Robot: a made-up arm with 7 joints.
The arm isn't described. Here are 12 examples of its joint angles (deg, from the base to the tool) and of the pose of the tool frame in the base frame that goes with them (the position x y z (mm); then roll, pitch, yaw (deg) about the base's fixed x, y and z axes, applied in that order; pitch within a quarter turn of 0, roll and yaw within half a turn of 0).
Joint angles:
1: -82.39 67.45 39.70 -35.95 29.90 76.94 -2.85
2: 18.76 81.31 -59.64 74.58 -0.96 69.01 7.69
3: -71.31 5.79 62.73 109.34 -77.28 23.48 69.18
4: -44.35 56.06 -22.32 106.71 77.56 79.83 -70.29
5: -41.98 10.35 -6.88 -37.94 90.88 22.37 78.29
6: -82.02 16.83 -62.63 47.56 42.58 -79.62 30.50
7: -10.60 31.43 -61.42 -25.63 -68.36 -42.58 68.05
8: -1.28 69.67 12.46 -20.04 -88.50 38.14 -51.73
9: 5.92 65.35 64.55 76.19 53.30 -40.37 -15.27
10: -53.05 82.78 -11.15 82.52 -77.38 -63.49 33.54
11: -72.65 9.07 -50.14 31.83 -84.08 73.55 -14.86
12: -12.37 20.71 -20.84 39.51 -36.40 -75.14 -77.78
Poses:
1: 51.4 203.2 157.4 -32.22 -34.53 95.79
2: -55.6 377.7 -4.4 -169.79 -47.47 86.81
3: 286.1 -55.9 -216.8 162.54 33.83 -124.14
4: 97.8 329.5 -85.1 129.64 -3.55 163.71
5: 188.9 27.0 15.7 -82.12 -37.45 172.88
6: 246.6 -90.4 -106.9 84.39 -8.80 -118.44
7: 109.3 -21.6 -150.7 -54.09 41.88 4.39
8: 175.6 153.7 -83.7 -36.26 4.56 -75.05
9: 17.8 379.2 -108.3 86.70 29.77 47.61
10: 117.2 355.2 62.7 -57.19 -37.12 127.40
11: 230.4 -111.9 -147.0 -71.20 37.28 -120.93
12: 154.2 101.0 -230.2 26.64 -12.59 -78.27
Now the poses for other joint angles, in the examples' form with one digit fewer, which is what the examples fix.
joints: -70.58 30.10 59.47 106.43 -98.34 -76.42 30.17
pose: 222 159 -207 -9.3 59.5 168.4
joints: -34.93 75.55 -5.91 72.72 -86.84 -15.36 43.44
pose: 149 378 -45 -14.5 4.8 104.4
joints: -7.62 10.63 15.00 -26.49 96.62 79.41 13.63
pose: 103 163 -111 68.0 -34.4 99.4
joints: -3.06 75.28 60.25 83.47 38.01 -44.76 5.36
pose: 53 386 -57 75.0 -6.2 45.5
